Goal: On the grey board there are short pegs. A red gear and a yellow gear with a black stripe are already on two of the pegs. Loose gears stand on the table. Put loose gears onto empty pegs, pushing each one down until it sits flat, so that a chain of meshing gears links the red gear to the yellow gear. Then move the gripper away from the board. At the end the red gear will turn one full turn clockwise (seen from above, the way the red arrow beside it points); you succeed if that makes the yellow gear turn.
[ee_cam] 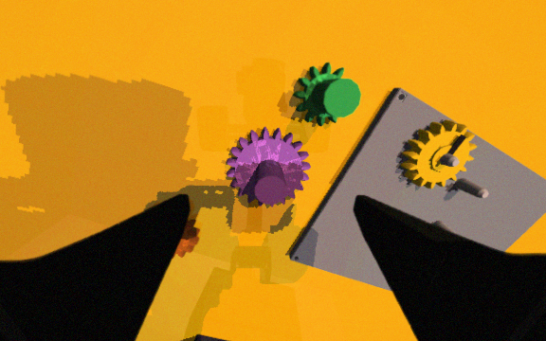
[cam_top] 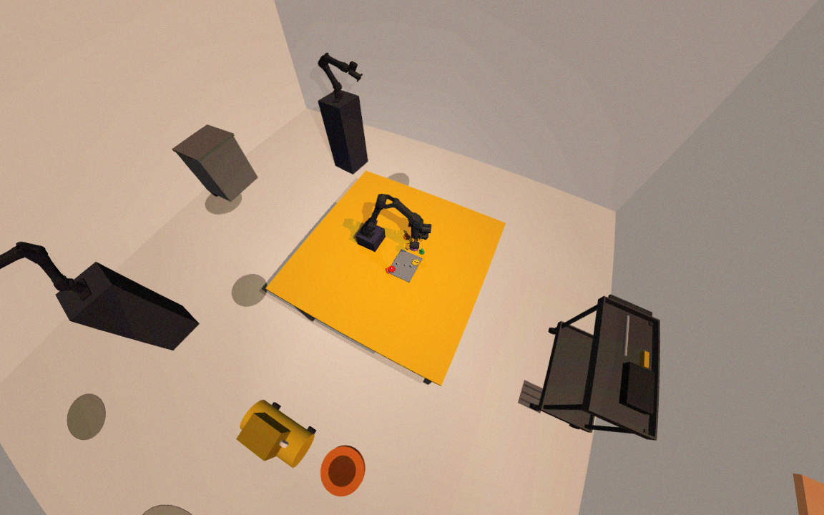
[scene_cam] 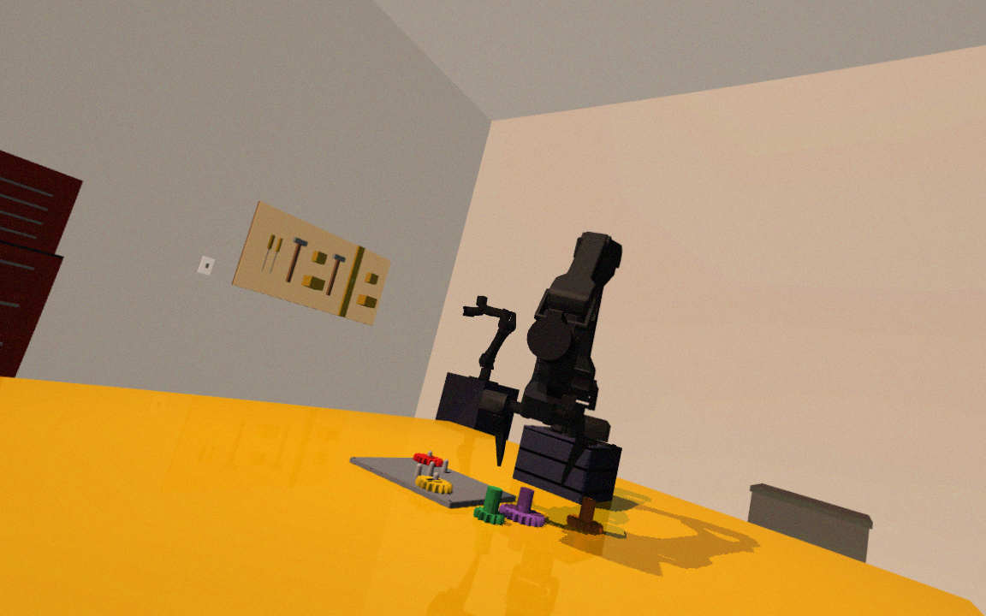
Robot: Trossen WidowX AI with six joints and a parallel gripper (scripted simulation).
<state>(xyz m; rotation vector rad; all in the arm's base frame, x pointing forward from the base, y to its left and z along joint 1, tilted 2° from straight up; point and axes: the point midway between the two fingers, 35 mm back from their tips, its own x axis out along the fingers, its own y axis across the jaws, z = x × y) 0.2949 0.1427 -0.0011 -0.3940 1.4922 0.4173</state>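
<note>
Right now my gripper tip is 40 mm above the purple gear. The rest, counted from my gripper tip: green gear (60 mm ahead, 10 mm to the right, 40 mm below); orange gear (100 mm behind, 40 mm to the left, 40 mm below); red gear (30 mm behind, 240 mm to the right, 40 mm below).
</note>
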